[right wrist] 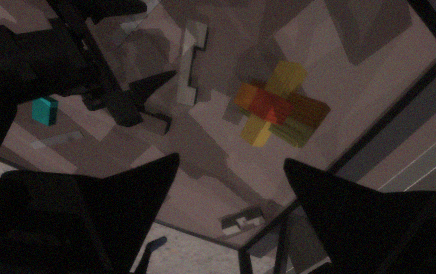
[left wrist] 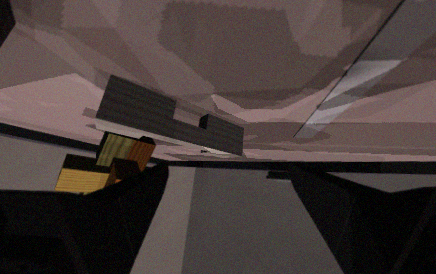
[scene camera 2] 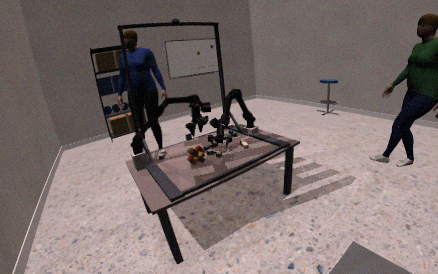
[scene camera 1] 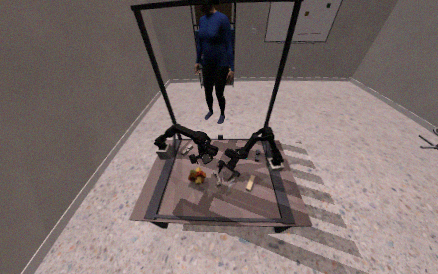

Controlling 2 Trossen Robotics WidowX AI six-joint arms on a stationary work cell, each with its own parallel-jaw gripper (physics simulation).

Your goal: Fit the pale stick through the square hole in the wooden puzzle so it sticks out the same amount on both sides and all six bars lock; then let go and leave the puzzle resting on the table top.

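Frame: origin at the left arm's base, x left, y ahead, z down, level; centimetres.
Where they show: left gripper, fingertip midpoint: point(right wrist: 161, 41) point(left wrist: 229, 168) point(scene camera 2: 219, 147) point(scene camera 1: 223, 177); right gripper, fingertip midpoint: point(right wrist: 231, 160) point(scene camera 2: 197, 134); left arm's base, link origin: point(scene camera 2: 250, 127) point(scene camera 1: 275, 162); right arm's base, link origin: point(right wrist: 325, 270) point(scene camera 2: 138, 152) point(scene camera 1: 162, 147).
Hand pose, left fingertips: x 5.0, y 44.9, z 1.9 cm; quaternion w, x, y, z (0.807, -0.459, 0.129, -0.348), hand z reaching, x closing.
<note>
Things, the pixels of their top centre, and the offset from my left fingertips.
- pale stick, top centre: point(scene camera 2: 243, 142) point(scene camera 1: 250, 181) dx +6.3, dy -20.6, dz +1.8 cm
- grey notched bar, top centre: point(left wrist: 179, 144) point(right wrist: 190, 66) point(scene camera 2: 213, 151) point(scene camera 1: 217, 177) dx -1.8, dy +4.5, dz +1.8 cm
- dark bar, top centre: point(right wrist: 133, 117) dx -13.9, dy -3.4, dz +1.8 cm
- clear strip, top centre: point(left wrist: 333, 107) point(right wrist: 141, 11) dx +3.6, dy -6.1, dz +4.8 cm
- teal block, top centre: point(right wrist: 40, 110) dx -20.0, dy -23.5, dz +3.4 cm
- small notched piece, top centre: point(right wrist: 243, 226) point(scene camera 1: 186, 148) dx -35.8, dy +29.8, dz +1.8 cm
The wooden puzzle point(scene camera 1: 197, 175) point(scene camera 2: 195, 154) point(right wrist: 271, 108), a cluster of crossed red, orange, yellow, green and brown bars, rests on the table; part of it shows at the left wrist view's lower left. Its square hole cannot be made out. The pale stick point(scene camera 1: 250, 183) point(scene camera 2: 244, 144) lies on the table, apart from the puzzle, to its right in both scene views. My left gripper point(scene camera 1: 229, 171) point(left wrist: 229, 168) is open and empty, low over the table between puzzle and stick. My right gripper point(scene camera 1: 201, 161) point(right wrist: 231, 160) is open and empty, raised above the table behind the puzzle in scene camera 1.
A grey notched bar point(scene camera 1: 217, 178) point(left wrist: 170, 117) point(right wrist: 186, 72) lies beside the puzzle. A dark bar point(right wrist: 162, 124) lies partly hidden by the left gripper. A clear strip point(left wrist: 345, 85), a teal block point(right wrist: 45, 111) and a small notched piece point(scene camera 1: 187, 149) point(right wrist: 243, 220) also lie around.
</note>
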